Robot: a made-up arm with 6 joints.
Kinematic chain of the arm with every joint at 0, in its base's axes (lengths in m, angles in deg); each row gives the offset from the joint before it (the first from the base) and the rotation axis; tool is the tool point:
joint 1: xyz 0 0 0.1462 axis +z
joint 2: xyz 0 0.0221 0 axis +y
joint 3: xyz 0 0 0.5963 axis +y
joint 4: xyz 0 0 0.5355 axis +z
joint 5: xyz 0 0 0 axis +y
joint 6: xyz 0 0 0.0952 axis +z
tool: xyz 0 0 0
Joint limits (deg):
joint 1: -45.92..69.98
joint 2: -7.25..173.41
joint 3: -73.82..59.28
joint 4: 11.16..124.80
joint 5: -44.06..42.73
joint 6: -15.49..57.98
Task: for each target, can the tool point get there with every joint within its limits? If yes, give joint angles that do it. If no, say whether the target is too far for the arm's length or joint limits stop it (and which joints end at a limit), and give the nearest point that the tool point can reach.
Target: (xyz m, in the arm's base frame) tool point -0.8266 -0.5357 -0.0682
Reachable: no: joint limits stop it (at a limit: joint 2, joint 3, joint 4, joint 5) | nearest point -0.3800 -0.2463 -0.7627 | short by 0.875 m
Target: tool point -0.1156 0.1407 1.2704
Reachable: yes | joints -34.94 13.18 -42.22 107.08 17.26 26.08
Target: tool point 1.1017 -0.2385 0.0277
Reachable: yes | joints -11.60 74.74 45.35 41.73 -32.69 31.74
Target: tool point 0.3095 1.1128 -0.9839
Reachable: no: too far | nearest point 0.2663 0.8343 -0.7126 | short by 0.391 m
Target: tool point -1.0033 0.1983 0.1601
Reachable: no: joint limits stop it (at a limit: joint 2, joint 3, joint 4, joint 5) | nearest point -0.6690 0.1322 0.7673 | short by 0.696 m
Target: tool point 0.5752 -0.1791 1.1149
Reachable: yes | joints -17.01 52.30 -36.07 30.04 -31.76 34.00
